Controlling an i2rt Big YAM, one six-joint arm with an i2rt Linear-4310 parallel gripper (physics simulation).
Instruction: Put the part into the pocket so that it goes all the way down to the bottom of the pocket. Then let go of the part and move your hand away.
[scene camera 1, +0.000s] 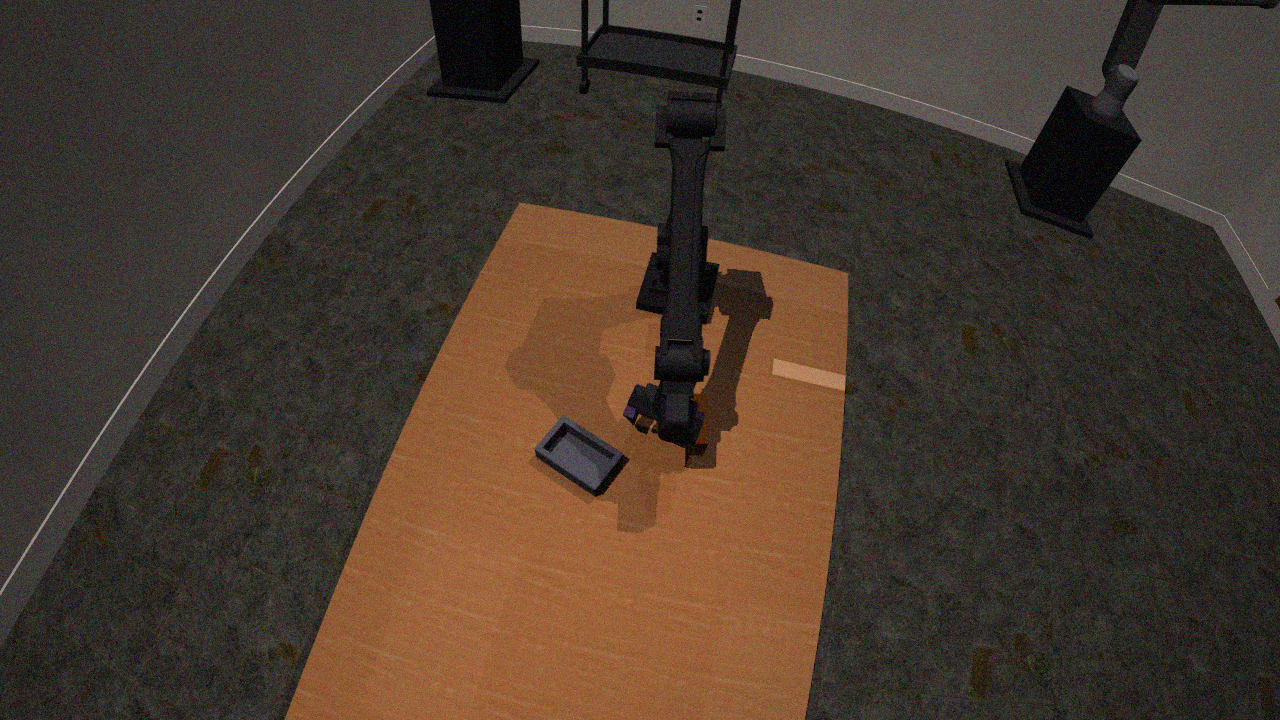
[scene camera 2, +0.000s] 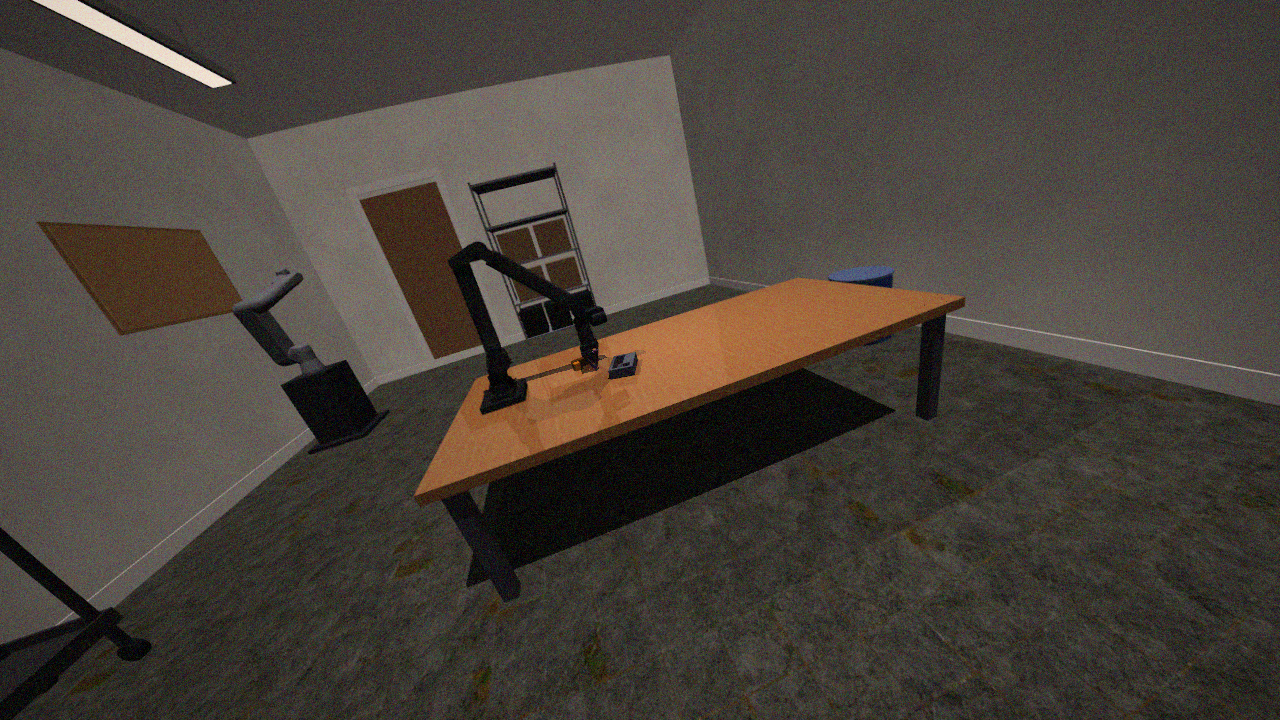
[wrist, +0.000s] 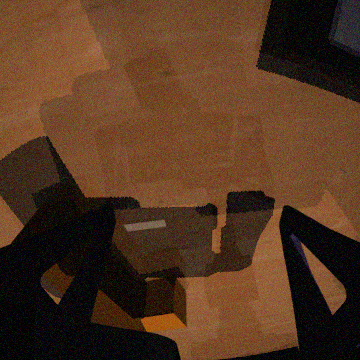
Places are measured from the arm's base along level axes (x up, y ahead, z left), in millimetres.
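Pixels of known places: gripper, fingertip midpoint: (scene camera 1: 657, 431) (scene camera 2: 595, 365) (wrist: 194, 214); arm's base, link origin: (scene camera 2: 504, 392).
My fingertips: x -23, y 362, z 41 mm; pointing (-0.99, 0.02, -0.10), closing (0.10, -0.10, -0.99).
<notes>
For each thing: its middle in the pictures, then the offset to it from my fingertips. Level surfaces: height alone.
- orange part, body centre: (wrist: 112, 275) (scene camera 1: 691, 421) (scene camera 2: 585, 361) dy -35, dx +10, dz +58 mm
- dark grey block with the rectangular pocket, body centre: (scene camera 1: 578, 455) (scene camera 2: 623, 365) dy +97, dx +13, dz -128 mm
- wooden table, surface height: dx -6 mm
The orange part (scene camera 1: 702, 433) (scene camera 2: 578, 365) (wrist: 164, 322) is on the table, largely hidden by the gripper in the scene views. In the wrist view it is mostly in shadow, behind and beside the left finger, with a small stub reaching a little into the gap. My gripper (scene camera 1: 669, 433) (scene camera 2: 588, 365) (wrist: 194, 214) is open, with its fingers wide apart and nothing held between them. The dark grey block with the rectangular pocket (scene camera 1: 567, 471) (scene camera 2: 622, 371) (wrist: 299, 30) lies apart from the part, left of the gripper in scene camera 1. The pocket holds no part.
The arm's base (scene camera 1: 656, 284) (scene camera 2: 503, 394) stands on the wooden table (scene camera 1: 537, 591) (scene camera 2: 760, 331). A pale strip (scene camera 1: 808, 373) lies near the table's right edge in scene camera 1. Shadows of the arm darken the table around the gripper.
</notes>
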